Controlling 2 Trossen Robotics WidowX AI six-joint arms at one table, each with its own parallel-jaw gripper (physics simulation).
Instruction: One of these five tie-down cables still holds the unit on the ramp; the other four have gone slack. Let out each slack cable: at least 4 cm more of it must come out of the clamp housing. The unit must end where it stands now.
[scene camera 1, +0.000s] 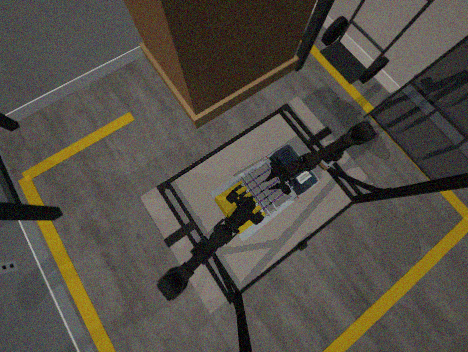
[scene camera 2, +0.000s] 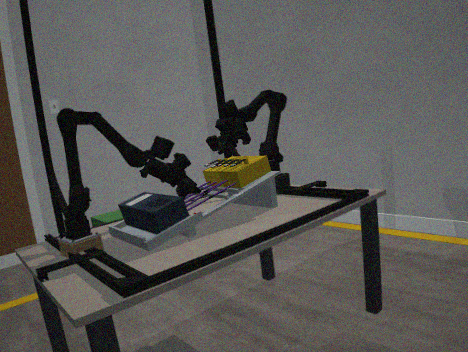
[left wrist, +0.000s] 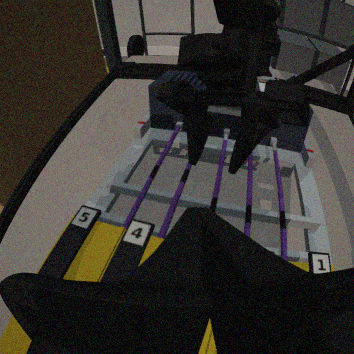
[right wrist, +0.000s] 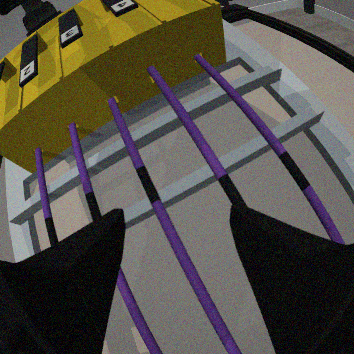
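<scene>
A yellow clamp housing (scene camera 1: 225, 203) (scene camera 2: 246, 171) (left wrist: 91, 249) (right wrist: 123, 77) with numbered black levers sits at the top of a grey ramp (scene camera 2: 253, 193) (right wrist: 246, 147). Five purple cables (scene camera 2: 208, 192) (left wrist: 149, 179) (right wrist: 191, 128) run down to the dark blue unit (scene camera 1: 286, 157) (scene camera 2: 152, 211) (left wrist: 159, 109) at the ramp's low end. My left gripper (scene camera 1: 246, 206) (scene camera 2: 229, 158) (left wrist: 195, 216) is shut and empty over the housing's middle levers, hiding them. My right gripper (scene camera 1: 281, 186) (scene camera 2: 192, 192) (left wrist: 210, 168) (right wrist: 177, 216) is open just above the cables near the unit. The middle cable (right wrist: 140, 165) passes between its fingers, untouched.
A black frame (scene camera 1: 225, 147) (scene camera 2: 267, 241) borders the table top. A large brown crate (scene camera 1: 225, 52) and a hand truck (scene camera 1: 351, 63) stand beyond the table. A green block (scene camera 2: 107, 218) lies behind the unit. A black pole (scene camera 2: 213, 52) rises behind the housing.
</scene>
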